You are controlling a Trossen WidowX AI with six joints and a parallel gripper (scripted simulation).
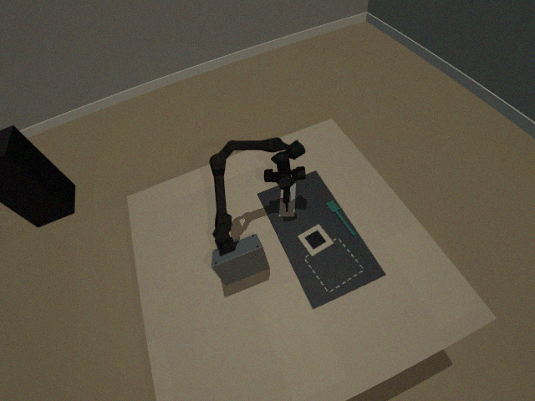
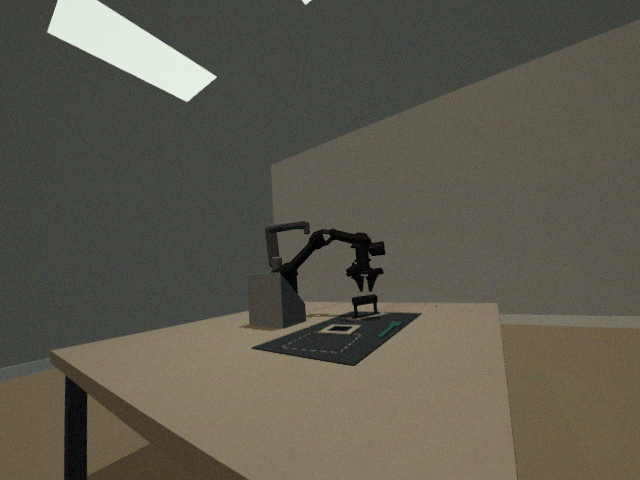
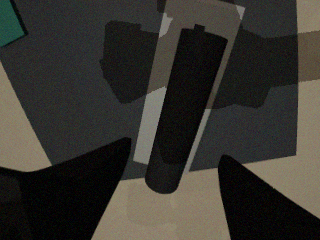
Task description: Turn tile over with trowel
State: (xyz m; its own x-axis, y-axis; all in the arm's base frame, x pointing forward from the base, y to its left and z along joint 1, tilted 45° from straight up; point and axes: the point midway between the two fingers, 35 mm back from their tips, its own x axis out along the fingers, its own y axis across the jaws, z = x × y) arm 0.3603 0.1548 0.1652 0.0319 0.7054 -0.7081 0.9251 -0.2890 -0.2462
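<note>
My gripper tip is now 20 mm short of the tile, 270 mm to the left of it and 100 mm above it. Round my gripper tip: trowel 180 mm ahead, 200 mm to the right, 100 mm below.
</note>
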